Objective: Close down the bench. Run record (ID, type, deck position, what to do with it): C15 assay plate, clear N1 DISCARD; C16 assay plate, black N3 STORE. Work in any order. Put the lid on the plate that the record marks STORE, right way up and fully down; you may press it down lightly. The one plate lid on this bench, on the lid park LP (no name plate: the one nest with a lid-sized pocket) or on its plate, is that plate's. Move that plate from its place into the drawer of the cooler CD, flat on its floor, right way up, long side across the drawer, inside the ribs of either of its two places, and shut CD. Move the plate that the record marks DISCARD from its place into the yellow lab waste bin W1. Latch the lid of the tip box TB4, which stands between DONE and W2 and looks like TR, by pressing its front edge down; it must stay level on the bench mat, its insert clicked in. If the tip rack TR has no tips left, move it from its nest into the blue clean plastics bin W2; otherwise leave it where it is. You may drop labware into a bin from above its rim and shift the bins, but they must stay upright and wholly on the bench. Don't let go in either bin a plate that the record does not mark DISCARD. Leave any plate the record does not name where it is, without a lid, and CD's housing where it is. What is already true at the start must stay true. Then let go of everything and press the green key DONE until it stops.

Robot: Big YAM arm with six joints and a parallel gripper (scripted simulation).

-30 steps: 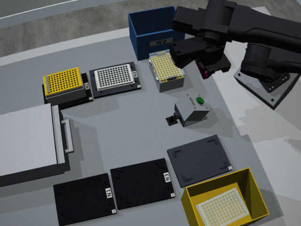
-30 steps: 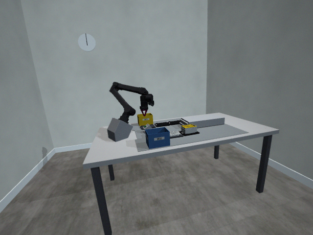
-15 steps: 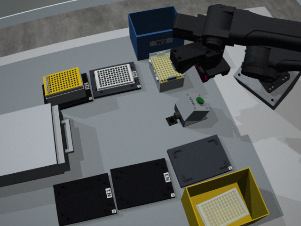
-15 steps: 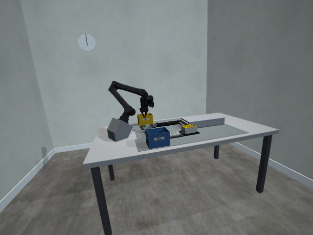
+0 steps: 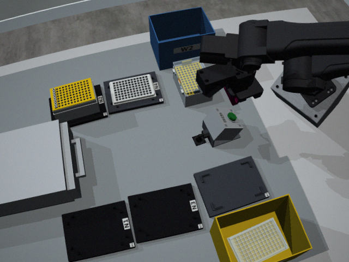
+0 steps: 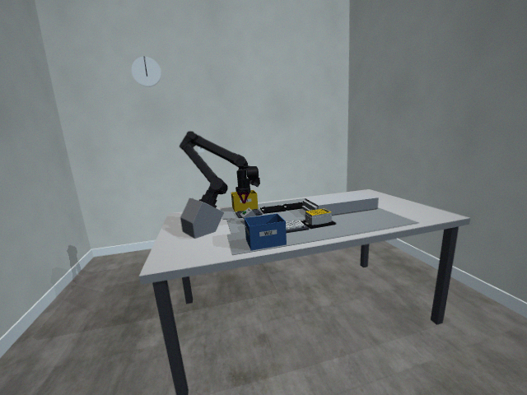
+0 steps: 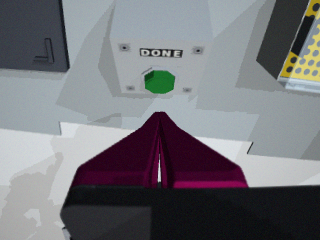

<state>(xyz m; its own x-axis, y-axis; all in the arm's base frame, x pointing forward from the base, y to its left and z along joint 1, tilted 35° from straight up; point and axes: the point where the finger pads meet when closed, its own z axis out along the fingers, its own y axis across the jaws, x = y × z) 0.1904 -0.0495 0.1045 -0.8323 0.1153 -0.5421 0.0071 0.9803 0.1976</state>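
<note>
Now: hand 70 mm above the green DONE key. Also, from my hand: nest N3: 260 mm ahead, 150 mm to the left, 130 mm below; then lid park: 70 mm ahead, 150 mm to the left, 130 mm below; then white plate: 200 mm ahead, 230 mm to the right, 110 mm below.
</note>
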